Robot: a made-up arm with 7 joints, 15 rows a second.
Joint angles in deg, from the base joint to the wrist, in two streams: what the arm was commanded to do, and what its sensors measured. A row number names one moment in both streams.
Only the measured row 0 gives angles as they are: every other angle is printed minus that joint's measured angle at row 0.
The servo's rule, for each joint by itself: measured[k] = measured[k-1] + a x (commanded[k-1-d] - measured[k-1]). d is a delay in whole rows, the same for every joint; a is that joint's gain. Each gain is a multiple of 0.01, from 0.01 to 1. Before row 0 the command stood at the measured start. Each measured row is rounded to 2 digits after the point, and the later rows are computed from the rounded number. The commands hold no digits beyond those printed.
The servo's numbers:
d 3
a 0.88 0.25 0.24 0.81 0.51 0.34 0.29
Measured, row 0:
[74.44 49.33 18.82 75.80 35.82 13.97 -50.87]
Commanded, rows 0 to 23:
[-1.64 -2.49 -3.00 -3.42 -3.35 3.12 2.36]
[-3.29 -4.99 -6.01 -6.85 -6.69 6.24 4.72]
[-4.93 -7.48 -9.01 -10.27 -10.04 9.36 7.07]
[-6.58 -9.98 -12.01 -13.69 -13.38 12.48 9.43]
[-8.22 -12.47 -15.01 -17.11 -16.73 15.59 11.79]
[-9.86 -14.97 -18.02 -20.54 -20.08 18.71 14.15]
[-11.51 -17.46 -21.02 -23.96 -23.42 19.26 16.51]
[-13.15 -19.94 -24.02 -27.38 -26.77 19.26 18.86]
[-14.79 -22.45 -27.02 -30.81 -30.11 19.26 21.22]
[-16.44 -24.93 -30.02 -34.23 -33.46 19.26 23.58]
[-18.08 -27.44 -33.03 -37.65 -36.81 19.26 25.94]
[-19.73 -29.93 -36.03 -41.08 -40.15 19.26 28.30]
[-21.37 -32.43 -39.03 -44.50 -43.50 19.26 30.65]
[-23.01 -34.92 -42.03 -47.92 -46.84 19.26 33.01]
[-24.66 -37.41 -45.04 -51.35 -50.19 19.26 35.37]
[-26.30 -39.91 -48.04 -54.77 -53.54 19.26 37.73]
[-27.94 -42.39 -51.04 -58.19 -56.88 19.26 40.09]
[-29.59 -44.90 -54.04 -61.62 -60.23 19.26 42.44]
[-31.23 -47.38 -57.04 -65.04 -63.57 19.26 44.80]
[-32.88 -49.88 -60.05 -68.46 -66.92 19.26 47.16]
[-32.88 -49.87 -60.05 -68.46 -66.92 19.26 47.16]
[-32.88 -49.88 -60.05 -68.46 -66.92 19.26 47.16]
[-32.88 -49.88 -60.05 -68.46 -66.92 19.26 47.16]
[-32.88 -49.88 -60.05 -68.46 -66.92 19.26 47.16]
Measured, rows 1 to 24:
[0.00 0.00 0.00 0.00 0.00 0.00 0.00]
[0.00 0.00 0.00 0.00 0.00 0.00 0.00]
[0.00 0.00 0.00 0.00 0.00 0.00 0.00]
[-1.44 -0.62 -0.72 -2.77 -1.71 1.06 0.68]
[-3.07 -1.71 -1.99 -6.07 -4.25 2.82 1.85]
[-4.71 -3.15 -3.67 -9.47 -7.20 5.04 3.36]
[-6.36 -4.86 -5.67 -12.89 -10.35 7.57 5.12]
[-8.00 -6.76 -7.91 -16.31 -13.60 10.30 7.05]
[-9.64 -8.81 -10.34 -19.74 -16.90 13.16 9.11]
[-11.29 -10.97 -12.90 -23.16 -20.23 15.23 11.26]
[-12.93 -13.21 -15.57 -26.58 -23.57 16.60 13.46]
[-14.57 -15.52 -18.32 -30.01 -26.91 17.50 15.71]
[-16.22 -17.87 -21.13 -33.43 -30.25 18.10 17.99]
[-17.86 -20.26 -23.99 -36.85 -33.60 18.49 20.30]
[-19.51 -22.68 -26.88 -40.28 -36.94 18.75 22.62]
[-21.15 -25.12 -29.80 -43.70 -40.29 18.92 24.95]
[-22.79 -27.57 -32.74 -47.12 -43.63 19.04 27.29]
[-24.44 -30.03 -35.69 -50.55 -46.98 19.11 29.63]
[-26.08 -32.50 -38.65 -53.97 -50.33 19.16 31.98]
[-27.72 -34.97 -41.62 -57.39 -53.67 19.19 34.33]
[-29.37 -37.45 -44.60 -60.82 -57.02 19.21 36.68]
[-31.01 -39.93 -47.59 -64.24 -60.36 19.23 39.03]
[-32.66 -42.42 -50.58 -67.66 -63.71 19.24 41.39]
[-32.85 -44.28 -52.85 -68.31 -65.35 19.25 43.06]

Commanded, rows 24 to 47:
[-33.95 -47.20 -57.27 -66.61 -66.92 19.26 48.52]
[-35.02 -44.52 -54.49 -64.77 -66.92 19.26 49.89]
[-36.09 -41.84 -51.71 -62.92 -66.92 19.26 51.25]
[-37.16 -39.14 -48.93 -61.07 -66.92 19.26 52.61]
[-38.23 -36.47 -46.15 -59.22 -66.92 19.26 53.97]
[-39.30 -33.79 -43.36 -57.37 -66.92 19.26 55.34]
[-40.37 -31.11 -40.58 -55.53 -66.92 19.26 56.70]
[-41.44 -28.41 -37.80 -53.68 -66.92 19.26 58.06]
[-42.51 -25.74 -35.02 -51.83 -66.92 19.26 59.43]
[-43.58 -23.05 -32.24 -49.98 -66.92 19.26 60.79]
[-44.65 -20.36 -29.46 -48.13 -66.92 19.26 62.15]
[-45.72 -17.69 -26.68 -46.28 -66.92 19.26 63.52]
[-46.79 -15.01 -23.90 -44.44 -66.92 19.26 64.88]
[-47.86 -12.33 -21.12 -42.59 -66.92 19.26 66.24]
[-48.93 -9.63 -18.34 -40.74 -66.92 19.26 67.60]
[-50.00 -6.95 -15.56 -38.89 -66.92 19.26 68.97]
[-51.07 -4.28 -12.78 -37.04 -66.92 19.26 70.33]
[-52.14 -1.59 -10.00 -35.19 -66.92 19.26 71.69]
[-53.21 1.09 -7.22 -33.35 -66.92 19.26 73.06]
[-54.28 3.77 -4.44 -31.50 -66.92 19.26 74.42]
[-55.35 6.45 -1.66 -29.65 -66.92 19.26 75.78]
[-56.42 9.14 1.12 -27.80 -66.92 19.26 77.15]
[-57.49 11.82 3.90 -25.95 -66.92 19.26 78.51]
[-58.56 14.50 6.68 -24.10 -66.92 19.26 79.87]
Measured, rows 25 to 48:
[-32.88 -45.68 -54.58 -68.43 -66.15 19.25 44.25]
[-32.88 -46.73 -55.89 -68.45 -66.54 19.25 45.09]
[-32.88 -47.52 -56.89 -68.46 -66.73 19.25 45.69]
[-33.82 -47.44 -56.98 -66.96 -66.83 19.25 46.51]
[-34.88 -46.71 -56.38 -65.19 -66.88 19.25 47.49]
[-35.94 -45.49 -55.26 -63.35 -66.90 19.25 48.58]
[-37.01 -43.90 -53.74 -61.50 -66.91 19.25 49.75]
[-38.08 -42.04 -51.92 -59.65 -66.92 19.25 50.97]
[-39.15 -39.98 -49.87 -57.80 -66.92 19.25 52.24]
[-40.22 -37.76 -47.64 -55.96 -66.92 19.25 53.53]
[-41.29 -35.42 -45.28 -54.11 -66.92 19.25 54.84]
[-42.36 -33.00 -42.82 -52.26 -66.92 19.25 56.17]
[-43.43 -30.51 -40.28 -50.41 -66.92 19.25 57.51]
[-44.50 -27.97 -37.68 -48.56 -66.92 19.25 58.86]
[-45.57 -25.40 -35.04 -46.71 -66.92 19.25 60.21]
[-46.64 -22.80 -32.37 -44.87 -66.92 19.25 61.56]
[-47.71 -20.18 -29.67 -43.02 -66.92 19.25 62.92]
[-48.78 -17.54 -26.95 -41.17 -66.92 19.25 64.28]
[-49.85 -14.89 -24.22 -39.32 -66.92 19.25 65.64]
[-50.92 -12.24 -21.47 -37.47 -66.92 19.25 67.00]
[-51.99 -9.58 -18.72 -35.62 -66.92 19.25 68.36]
[-53.06 -6.91 -15.96 -33.78 -66.92 19.25 69.72]
[-54.13 -4.24 -13.20 -31.93 -66.92 19.25 71.08]
[-55.20 -1.57 -10.43 -30.08 -66.92 19.25 72.44]

